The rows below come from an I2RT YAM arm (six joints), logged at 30 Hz.
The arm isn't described. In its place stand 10 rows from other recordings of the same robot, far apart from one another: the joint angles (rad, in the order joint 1, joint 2, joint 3, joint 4, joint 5, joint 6), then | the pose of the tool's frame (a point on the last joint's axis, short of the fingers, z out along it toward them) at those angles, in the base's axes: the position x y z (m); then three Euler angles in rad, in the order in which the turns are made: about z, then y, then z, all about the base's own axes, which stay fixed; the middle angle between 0 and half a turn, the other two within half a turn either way.
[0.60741, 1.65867, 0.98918, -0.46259, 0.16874, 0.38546] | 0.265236, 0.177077, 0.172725, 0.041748, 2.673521, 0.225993
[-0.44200, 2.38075, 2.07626, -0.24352, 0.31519, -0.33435] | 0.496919, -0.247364, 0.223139, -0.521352, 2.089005, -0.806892
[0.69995, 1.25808, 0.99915, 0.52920, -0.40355, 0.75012] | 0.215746, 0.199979, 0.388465, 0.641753, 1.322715, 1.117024
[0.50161, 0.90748, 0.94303, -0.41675, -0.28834, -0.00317] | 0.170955, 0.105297, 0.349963, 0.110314, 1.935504, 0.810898
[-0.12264, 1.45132, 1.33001, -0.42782, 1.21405, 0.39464] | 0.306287, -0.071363, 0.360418, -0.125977, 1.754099, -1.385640
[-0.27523, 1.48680, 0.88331, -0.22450, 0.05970, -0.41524] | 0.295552, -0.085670, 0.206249, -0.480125, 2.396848, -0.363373
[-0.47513, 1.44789, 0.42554, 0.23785, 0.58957, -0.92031] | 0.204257, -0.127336, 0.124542, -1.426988, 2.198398, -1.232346
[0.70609, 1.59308, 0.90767, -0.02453, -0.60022, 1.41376] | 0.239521, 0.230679, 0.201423, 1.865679, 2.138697, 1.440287
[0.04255, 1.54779, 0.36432, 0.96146, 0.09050, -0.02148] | 0.268683, 0.008219, 0.149143, -0.041878, 1.791883, -0.050214
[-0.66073, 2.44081, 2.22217, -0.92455, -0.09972, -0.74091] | 0.412220, -0.315919, 0.189593, -0.525836, 2.703212, -0.423988
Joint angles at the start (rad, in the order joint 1, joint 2, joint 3, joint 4, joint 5, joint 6): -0.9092 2.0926 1.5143 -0.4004 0.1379 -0.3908
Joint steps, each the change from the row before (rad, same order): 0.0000 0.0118 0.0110 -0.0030 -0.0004 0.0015; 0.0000 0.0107 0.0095 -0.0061 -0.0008 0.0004; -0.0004 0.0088 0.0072 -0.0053 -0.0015 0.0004; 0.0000 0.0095 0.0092 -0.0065 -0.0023 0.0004; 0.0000 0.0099 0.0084 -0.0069 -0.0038 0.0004; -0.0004 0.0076 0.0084 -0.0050 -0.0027 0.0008; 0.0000 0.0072 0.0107 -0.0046 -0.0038 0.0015; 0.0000 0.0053 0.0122 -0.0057 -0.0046 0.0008; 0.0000 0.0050 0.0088 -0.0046 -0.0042 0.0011; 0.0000 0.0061 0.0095 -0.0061 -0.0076 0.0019; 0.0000 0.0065 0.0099 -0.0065 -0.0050 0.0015
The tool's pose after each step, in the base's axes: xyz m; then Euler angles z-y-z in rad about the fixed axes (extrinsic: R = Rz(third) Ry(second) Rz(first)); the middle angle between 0 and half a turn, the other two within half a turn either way. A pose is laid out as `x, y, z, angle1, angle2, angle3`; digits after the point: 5 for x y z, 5 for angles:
0.27434, -0.36027, 0.16604, -0.59195, 2.53929, -1.15356
0.27539, -0.36156, 0.16386, -0.59354, 2.54654, -1.15477
0.27603, -0.36260, 0.16185, -0.59396, 2.55354, -1.15503
0.27701, -0.36372, 0.16004, -0.59315, 2.56060, -1.15344
0.27792, -0.36467, 0.15778, -0.59071, 2.56953, -1.14971
0.27869, -0.36580, 0.15662, -0.58762, 2.57415, -1.14675
0.27989, -0.36713, 0.15633, -0.58074, 2.57597, -1.14021
0.28116, -0.36850, 0.15724, -0.57233, 2.57567, -1.13136
0.28210, -0.36947, 0.15735, -0.56504, 2.57723, -1.12393
0.28315, -0.37038, 0.15707, -0.55231, 2.58120, -1.11078
0.28415, -0.37138, 0.15671, -0.54406, 2.58507, -1.10244

